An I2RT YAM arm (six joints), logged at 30 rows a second.
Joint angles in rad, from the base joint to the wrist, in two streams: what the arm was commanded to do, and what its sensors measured. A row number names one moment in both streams.
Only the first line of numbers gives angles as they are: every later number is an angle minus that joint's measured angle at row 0.
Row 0, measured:
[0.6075 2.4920 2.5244 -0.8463 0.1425 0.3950]
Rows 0 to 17, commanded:
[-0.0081 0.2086 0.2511 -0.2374 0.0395 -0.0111]
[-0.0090 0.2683 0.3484 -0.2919 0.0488 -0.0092]
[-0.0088 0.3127 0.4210 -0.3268 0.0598 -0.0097]
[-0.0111 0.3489 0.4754 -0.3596 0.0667 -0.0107]
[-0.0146 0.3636 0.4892 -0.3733 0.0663 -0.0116]
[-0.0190 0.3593 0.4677 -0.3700 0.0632 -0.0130]
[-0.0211 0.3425 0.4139 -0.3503 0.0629 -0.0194]
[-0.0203 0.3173 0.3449 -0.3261 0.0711 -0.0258]
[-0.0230 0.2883 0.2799 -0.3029 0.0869 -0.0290]
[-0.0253 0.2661 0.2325 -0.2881 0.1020 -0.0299]
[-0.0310 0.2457 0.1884 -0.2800 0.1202 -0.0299]
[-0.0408 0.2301 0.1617 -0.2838 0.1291 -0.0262]
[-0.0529 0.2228 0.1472 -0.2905 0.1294 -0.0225]
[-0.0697 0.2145 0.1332 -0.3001 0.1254 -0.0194]
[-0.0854 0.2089 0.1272 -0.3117 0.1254 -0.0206]
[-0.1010 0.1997 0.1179 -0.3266 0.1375 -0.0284]
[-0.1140 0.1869 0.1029 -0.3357 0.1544 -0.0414]
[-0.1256 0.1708 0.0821 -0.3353 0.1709 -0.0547]
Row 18, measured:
[-0.0706 0.2247 0.1228 -0.2613 0.0969 -0.0206]
